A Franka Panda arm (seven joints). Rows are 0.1 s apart.
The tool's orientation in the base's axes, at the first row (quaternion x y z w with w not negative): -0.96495 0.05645 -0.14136 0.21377
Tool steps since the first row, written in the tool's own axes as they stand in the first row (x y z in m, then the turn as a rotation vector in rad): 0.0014 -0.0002 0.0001 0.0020 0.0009 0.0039; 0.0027 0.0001 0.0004 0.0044 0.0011 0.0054; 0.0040 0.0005 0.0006 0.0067 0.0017 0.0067; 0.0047 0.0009 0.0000 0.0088 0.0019 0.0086; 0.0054 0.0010 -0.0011 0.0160 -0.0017 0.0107; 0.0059 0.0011 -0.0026 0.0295 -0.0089 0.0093; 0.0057 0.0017 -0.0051 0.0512 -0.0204 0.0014; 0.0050 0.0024 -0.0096 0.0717 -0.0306 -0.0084; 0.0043 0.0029 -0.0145 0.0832 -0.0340 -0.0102; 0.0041 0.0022 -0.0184 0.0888 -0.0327 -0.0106
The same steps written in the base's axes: 0.0014 0.0000 0.0003 0.0030 0.0004 -0.0033; 0.0027 -0.0004 0.0003 0.0057 0.0004 -0.0041; 0.0040 -0.0009 0.0003 0.0083 0.0000 -0.0049; 0.0044 -0.0016 0.0008 0.0109 0.0002 -0.0061; 0.0048 -0.0023 0.0019 0.0185 0.0031 -0.0046; 0.0048 -0.0030 0.0033 0.0313 0.0067 0.0031; 0.0038 -0.0045 0.0051 0.0502 0.0103 0.0203; 0.0018 -0.0068 0.0086 0.0674 0.0121 0.0382; -0.0003 -0.0091 0.0124 0.0780 0.0125 0.0441; -0.0017 -0.0100 0.0161 0.0831 0.0103 0.0453
